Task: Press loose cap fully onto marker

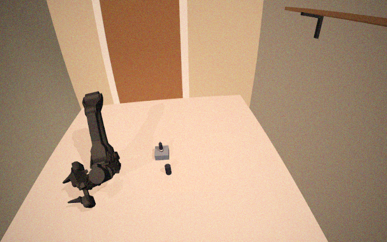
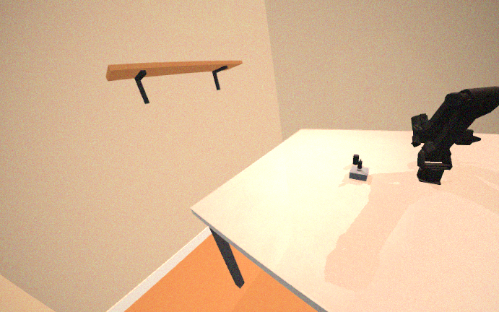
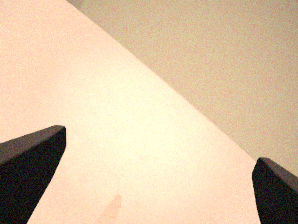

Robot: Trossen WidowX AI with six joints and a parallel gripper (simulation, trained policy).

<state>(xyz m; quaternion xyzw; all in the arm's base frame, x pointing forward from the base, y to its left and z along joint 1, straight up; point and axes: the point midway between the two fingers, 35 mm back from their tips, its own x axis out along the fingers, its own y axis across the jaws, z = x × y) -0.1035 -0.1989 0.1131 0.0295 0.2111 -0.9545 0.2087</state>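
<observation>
Now: the black marker cap 410 mm ahead of my gripper tip, 170 mm to the left of it and 80 mm below it. Round my gripper tip: grey-blue holder block 380 mm ahead, 290 mm to the left, 90 mm below.
</observation>
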